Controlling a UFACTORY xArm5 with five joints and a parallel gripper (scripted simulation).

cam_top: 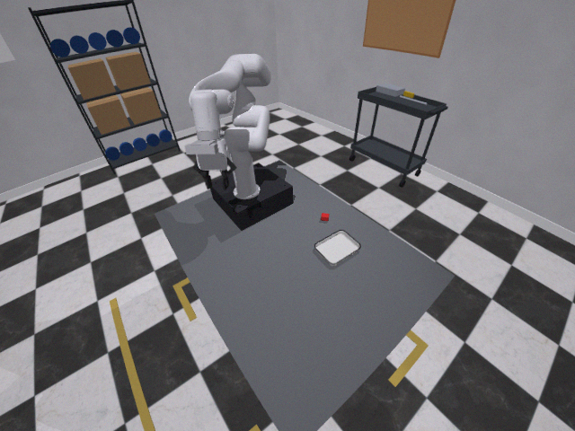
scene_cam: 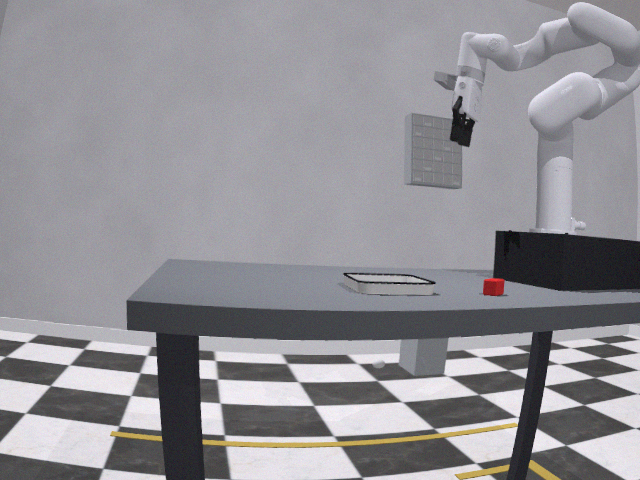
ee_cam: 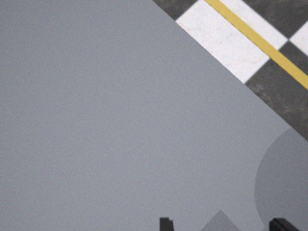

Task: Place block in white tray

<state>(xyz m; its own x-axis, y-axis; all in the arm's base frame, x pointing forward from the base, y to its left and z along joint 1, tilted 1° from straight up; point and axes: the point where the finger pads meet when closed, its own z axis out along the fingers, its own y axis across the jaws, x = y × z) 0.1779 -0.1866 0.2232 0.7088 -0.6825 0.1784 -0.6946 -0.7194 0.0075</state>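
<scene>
Now: the red block 42 cm to the left of my hand, 32 cm below it and 12 cm ahead of it. Round my hand: white tray 34 cm to the left, 32 cm below, 29 cm ahead.
</scene>
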